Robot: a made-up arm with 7 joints. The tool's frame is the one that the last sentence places.
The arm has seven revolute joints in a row. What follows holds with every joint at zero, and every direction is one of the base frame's.
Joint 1 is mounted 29.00 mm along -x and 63.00 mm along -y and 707.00 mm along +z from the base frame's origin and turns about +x.
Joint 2 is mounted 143.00 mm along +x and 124.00 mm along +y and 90.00 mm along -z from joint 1 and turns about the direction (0.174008, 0.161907, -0.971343).
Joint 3 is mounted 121.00 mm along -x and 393.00 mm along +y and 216.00 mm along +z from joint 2 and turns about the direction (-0.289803, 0.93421, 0.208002).
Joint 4 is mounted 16.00 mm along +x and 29.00 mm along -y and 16.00 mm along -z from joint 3 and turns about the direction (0.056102, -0.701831, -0.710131).
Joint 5 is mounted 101.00 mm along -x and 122.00 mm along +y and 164.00 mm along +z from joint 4 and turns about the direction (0.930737, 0.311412, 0.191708).
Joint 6 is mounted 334.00 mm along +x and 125.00 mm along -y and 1.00 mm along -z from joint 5 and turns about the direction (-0.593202, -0.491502, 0.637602).
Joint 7 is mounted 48.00 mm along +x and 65.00 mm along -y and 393.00 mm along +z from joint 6 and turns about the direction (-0.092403, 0.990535, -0.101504).
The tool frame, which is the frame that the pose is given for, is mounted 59.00 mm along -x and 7.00 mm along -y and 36.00 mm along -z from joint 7; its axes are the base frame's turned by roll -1.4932, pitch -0.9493 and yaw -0.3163 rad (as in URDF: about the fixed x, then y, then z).
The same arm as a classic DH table. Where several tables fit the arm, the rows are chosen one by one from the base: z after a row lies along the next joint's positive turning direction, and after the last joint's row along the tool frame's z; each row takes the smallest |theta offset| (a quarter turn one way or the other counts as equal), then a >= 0, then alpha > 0; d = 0 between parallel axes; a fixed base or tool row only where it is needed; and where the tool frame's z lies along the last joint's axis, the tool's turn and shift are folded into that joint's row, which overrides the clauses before.
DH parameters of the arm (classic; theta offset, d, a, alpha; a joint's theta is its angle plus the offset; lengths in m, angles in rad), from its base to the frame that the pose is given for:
base (fixed): -1.5708 0.7070 0.0630 -1.5708
joint 1: 0.1652 0.0947 -0.1075 -1.3959
joint 2: 1.2893 -0.0124 -0.0279 -1.6722
joint 3: 0.4898 0.4093 -0.0088 2.5316
joint 4: -1.2216 -0.2250 0.0202 1.8781
joint 5: 1.1485 0.1941 0.2295 2.1931
joint 6: -1.4477 0.2975 -0.3099 2.0907
joint 7: -1.1403 0.1994 0.0105 0.3756
tool (fixed): -2.1192 -0.1871 0.0000 0.0000

